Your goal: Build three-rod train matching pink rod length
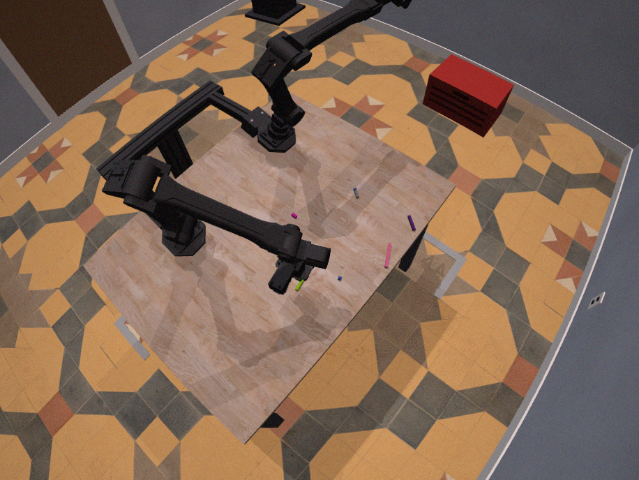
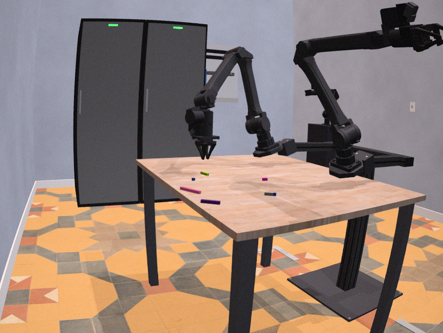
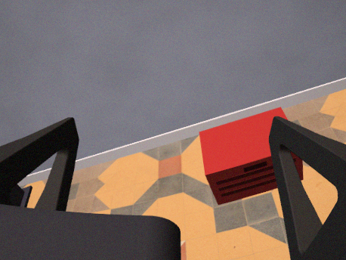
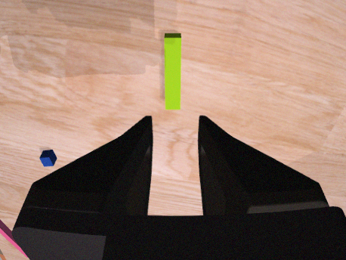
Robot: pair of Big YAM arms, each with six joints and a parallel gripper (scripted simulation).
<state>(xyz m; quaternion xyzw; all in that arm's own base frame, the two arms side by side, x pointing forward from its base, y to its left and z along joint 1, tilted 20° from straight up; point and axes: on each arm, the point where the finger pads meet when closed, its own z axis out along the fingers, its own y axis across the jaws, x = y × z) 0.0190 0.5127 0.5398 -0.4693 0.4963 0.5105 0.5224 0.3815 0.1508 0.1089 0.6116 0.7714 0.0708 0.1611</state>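
My right hand is 70 mm above the lime rod. Also, from my right hand: grey rod (30 mm behind, 400 mm to the left, 70 mm below).
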